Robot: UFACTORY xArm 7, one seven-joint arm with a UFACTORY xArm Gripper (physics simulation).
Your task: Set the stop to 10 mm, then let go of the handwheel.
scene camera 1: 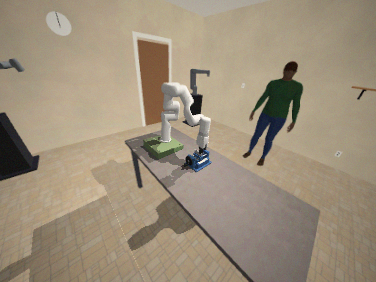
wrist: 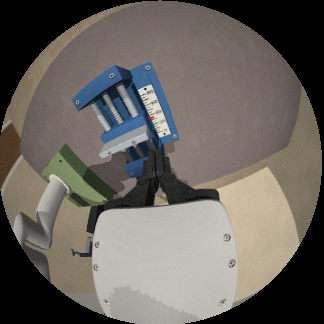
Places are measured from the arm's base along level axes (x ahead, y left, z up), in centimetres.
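Where they show: gripper, between the fingertips: (scene camera 1: 200, 153) (wrist: 156, 156); arm's base, origin of its link: (scene camera 1: 165, 139) (wrist: 59, 183).
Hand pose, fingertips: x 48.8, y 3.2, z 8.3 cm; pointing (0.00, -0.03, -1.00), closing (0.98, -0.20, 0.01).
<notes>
Things, the pixels of their top centre, and the offset from my fingertips. "spot": a spot on its surface instead. Level surfaces: height alone.
- red pointer, centre of its top: (wrist: 149, 117) dx -0.1, dy +2.3, dz -8.4 cm
- white scale, a spot on its surface: (wrist: 156, 111) spot: dx +1.5, dy +3.0, dz -8.5 cm
- black handwheel, a spot on its surface: (scene camera 1: 189, 161) spot: dx -3.3, dy -9.0, dz -6.4 cm
- grey table, height of its surface: dz -14.1 cm
The blue screw-driven stop device (scene camera 1: 201, 161) (wrist: 116, 74) stands on the table. In the wrist view its carriage with a light grey plate (wrist: 123, 142) sits on two rods and a threaded screw. The red pointer (wrist: 151, 118) is between the 20 and 40 marks of the white scale (wrist: 156, 111). The black handwheel (scene camera 1: 189, 161) is at the device's left end in the scene view; it is not visible in the wrist view. My gripper (scene camera 1: 202, 150) (wrist: 156, 156) is shut and empty, with its tips over the device beside the carriage, near the scale's 0 end. Whether they touch it is unclear.
The arm's base stands on a green block (scene camera 1: 162, 147) (wrist: 80, 182) at one end of the grey table (scene camera 1: 240, 200) (wrist: 225, 100). A person (scene camera 1: 283, 97) stands on the floor beyond the table. Another dark pedestal with a grey arm (scene camera 1: 193, 75) stands behind.
</notes>
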